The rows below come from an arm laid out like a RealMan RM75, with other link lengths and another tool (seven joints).
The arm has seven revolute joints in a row. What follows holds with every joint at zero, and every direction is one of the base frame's.
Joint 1 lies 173.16 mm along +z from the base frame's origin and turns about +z.
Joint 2 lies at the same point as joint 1 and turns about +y.
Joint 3 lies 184.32 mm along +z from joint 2 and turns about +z.
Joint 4 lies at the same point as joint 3 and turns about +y.
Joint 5 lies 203.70 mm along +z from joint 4 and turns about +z.
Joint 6 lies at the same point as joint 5 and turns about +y.
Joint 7 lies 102.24 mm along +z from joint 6 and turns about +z.
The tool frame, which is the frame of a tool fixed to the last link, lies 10.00 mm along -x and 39.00 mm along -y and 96.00 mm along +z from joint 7; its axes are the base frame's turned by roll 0.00, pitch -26.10 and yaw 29.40 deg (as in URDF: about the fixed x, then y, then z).
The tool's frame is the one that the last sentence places.
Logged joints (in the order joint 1, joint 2, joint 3, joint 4, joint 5, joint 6, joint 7), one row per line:
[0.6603, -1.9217, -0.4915, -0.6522, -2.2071, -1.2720, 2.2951]
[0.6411, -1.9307, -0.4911, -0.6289, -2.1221, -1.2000, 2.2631]
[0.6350, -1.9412, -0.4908, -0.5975, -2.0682, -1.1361, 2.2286]
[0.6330, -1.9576, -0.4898, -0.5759, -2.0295, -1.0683, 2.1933]
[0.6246, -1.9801, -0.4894, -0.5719, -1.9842, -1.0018, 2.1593]
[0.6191, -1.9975, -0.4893, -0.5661, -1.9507, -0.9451, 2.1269]
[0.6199, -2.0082, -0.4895, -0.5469, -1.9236, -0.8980, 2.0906]
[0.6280, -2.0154, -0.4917, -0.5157, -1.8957, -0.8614, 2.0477]
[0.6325, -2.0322, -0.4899, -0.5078, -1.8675, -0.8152, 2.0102]
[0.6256, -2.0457, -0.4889, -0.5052, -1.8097, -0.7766, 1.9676]
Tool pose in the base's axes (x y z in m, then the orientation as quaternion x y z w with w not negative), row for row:
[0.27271, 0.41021, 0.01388, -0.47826, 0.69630, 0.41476, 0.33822]
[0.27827, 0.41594, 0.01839, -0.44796, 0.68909, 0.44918, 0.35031]
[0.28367, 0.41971, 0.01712, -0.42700, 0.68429, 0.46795, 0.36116]
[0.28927, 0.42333, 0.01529, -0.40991, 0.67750, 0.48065, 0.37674]
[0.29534, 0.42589, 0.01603, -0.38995, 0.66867, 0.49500, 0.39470]
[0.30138, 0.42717, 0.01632, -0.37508, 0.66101, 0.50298, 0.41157]
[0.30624, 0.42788, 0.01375, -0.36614, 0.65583, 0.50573, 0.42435]
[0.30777, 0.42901, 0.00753, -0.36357, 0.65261, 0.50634, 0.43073]
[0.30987, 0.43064, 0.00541, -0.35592, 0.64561, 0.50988, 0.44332]
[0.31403, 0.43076, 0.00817, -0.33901, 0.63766, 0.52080, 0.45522]
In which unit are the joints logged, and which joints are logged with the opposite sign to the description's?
The joints are logged in radians. Opposite sign: joint 2.
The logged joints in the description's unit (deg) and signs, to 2 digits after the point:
[37.83, 110.11, -28.16, -37.37, -126.46, -72.88, 131.50]
[36.73, 110.62, -28.14, -36.03, -121.59, -68.75, 129.67]
[36.38, 111.22, -28.12, -34.23, -118.50, -65.09, 127.69]
[36.27, 112.16, -28.06, -33.00, -116.28, -61.21, 125.67]
[35.79, 113.45, -28.04, -32.77, -113.69, -57.40, 123.72]
[35.47, 114.45, -28.03, -32.44, -111.77, -54.15, 121.86]
[35.52, 115.06, -28.05, -31.34, -110.21, -51.45, 119.78]
[35.98, 115.47, -28.17, -29.55, -108.62, -49.35, 117.32]
[36.24, 116.44, -28.07, -29.09, -107.00, -46.71, 115.18]
[35.84, 117.21, -28.01, -28.95, -103.69, -44.50, 112.74]

